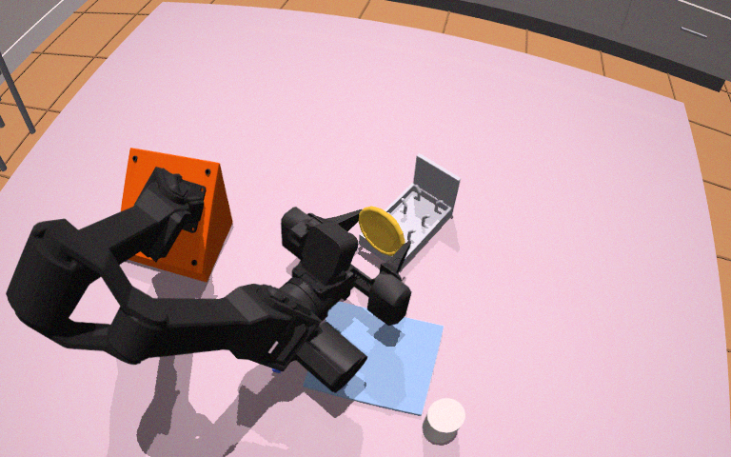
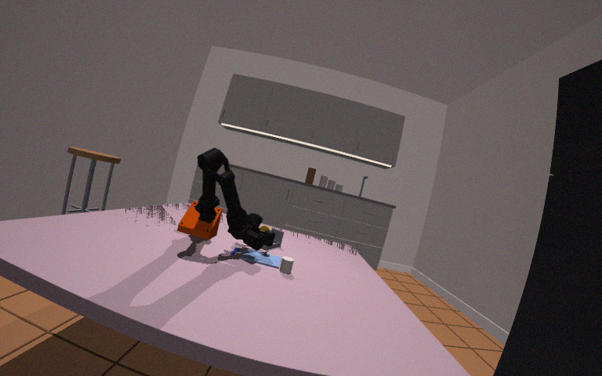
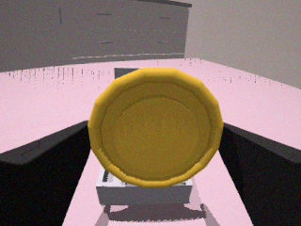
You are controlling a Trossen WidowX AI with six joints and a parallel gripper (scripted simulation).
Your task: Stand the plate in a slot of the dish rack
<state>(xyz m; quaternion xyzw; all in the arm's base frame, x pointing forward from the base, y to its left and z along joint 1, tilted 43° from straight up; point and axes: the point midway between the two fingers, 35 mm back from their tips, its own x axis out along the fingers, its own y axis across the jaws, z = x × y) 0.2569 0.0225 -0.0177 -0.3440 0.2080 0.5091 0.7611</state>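
The grey dish rack is 20 mm ahead of my gripper tip, 60 mm to the left of it and 50 mm below it. Also, from my gripper tip: yellow plate 10 mm to the right; then blue spoon 80 mm behind, 160 mm to the right, 70 mm below; then light blue mat 30 mm ahead, 150 mm to the right, 70 mm below.
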